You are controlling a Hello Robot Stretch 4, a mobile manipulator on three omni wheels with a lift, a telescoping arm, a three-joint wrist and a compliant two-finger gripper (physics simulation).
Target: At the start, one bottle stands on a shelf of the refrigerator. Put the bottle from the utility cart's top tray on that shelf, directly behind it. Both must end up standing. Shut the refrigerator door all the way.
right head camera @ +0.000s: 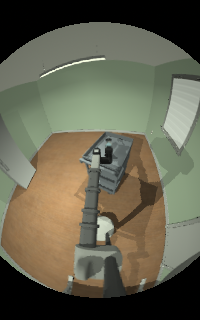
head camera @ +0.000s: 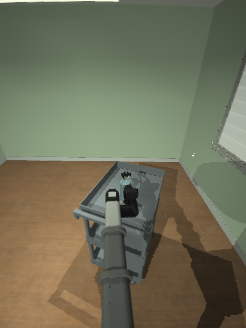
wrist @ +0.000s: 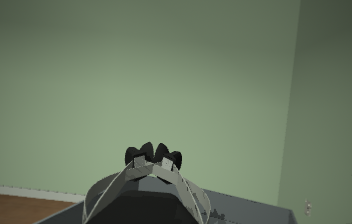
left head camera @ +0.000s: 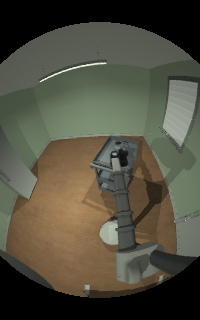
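Where they show: gripper, fingertip midpoint: [right head camera: 108,138] [head camera: 125,172] [wrist: 154,155] [left head camera: 117,141]; robot's base, link origin: [right head camera: 100,227] [left head camera: 112,231].
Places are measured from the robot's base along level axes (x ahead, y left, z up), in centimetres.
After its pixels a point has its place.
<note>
The light blue bottle [head camera: 124,185] {x 85.9, y -8.5, z 90.5 cm} [left head camera: 118,149] [right head camera: 108,143] {x 89.3, y -9.9, z 90.9 cm} stands in the top tray of the grey utility cart [head camera: 99,185] {x 99.7, y 9.5, z 80.4 cm} [left head camera: 91,165] {x 70.6, y 21.0, z 82.8 cm} [wrist: 250,201] {x 116.1, y -37.3, z 83.4 cm}. It is partly covered by the gripper and wrist in the head views and does not show in the wrist view. My gripper [head camera: 126,175] {x 86.5, y -9.2, z 100.5 cm} [wrist: 154,155] {x 86.5, y -9.2, z 100.5 cm} is raised above the bottle, its fingertips nearly together with nothing visible between them. The tray's far rim shows low behind the fingers in the wrist view. The refrigerator's shelf and the bottle on it do not show.
The arm [head camera: 114,255] {x 30.9, y 0.0, z 111.4 cm} [left head camera: 123,210] {x 16.5, y 0.2, z 111.7 cm} [right head camera: 91,200] {x 20.1, y -0.6, z 111.7 cm} reaches over the cart's near end. Green walls stand beyond the cart and to its right, with a blinded window [left head camera: 181,112] {x 120.9, y -133.3, z 137.9 cm} on the right. A pale door-like panel [left head camera: 15,172] {x 75.5, y 185.9, z 67.4 cm} [right head camera: 15,157] {x 85.2, y 185.0, z 74.2 cm} stands at the far left.
</note>
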